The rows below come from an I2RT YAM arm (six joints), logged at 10 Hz.
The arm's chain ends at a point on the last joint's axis. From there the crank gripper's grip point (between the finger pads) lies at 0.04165 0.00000 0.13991 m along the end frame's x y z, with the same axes.
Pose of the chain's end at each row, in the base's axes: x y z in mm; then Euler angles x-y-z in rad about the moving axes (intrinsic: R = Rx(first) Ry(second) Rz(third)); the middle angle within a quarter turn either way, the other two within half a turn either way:
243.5 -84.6 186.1 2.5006 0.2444 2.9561
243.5 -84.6 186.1 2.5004 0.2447 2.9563
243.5 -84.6 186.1 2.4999 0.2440 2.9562
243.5 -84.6 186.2 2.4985 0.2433 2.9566
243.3 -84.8 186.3 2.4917 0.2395 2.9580
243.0 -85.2 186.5 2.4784 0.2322 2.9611
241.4 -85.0 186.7 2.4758 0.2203 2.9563
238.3 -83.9 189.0 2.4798 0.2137 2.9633
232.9 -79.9 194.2 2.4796 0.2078 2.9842
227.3 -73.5 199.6 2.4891 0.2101 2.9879
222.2 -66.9 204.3 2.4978 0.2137 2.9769
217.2 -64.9 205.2 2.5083 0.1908 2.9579
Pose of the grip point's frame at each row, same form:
237.6 -177.9 73.9 2.5006 0.2444 2.9561
237.7 -177.9 74.0 2.5004 0.2447 2.9563
237.6 -177.9 74.0 2.4999 0.2440 2.9562
237.5 -178.1 74.2 2.4985 0.2433 2.9566
236.7 -179.0 75.0 2.4917 0.2395 2.9580
235.3 -180.7 76.4 2.4784 0.2322 2.9611
232.0 -180.9 77.0 2.4758 0.2203 2.9563
227.9 -179.1 78.8 2.4798 0.2137 2.9633
221.5 -174.4 83.5 2.4796 0.2078 2.9842
216.2 -166.9 87.9 2.4891 0.2101 2.9879
211.7 -159.7 92.1 2.4978 0.2137 2.9769
203.5 -156.9 92.7 2.5083 0.1908 2.9579

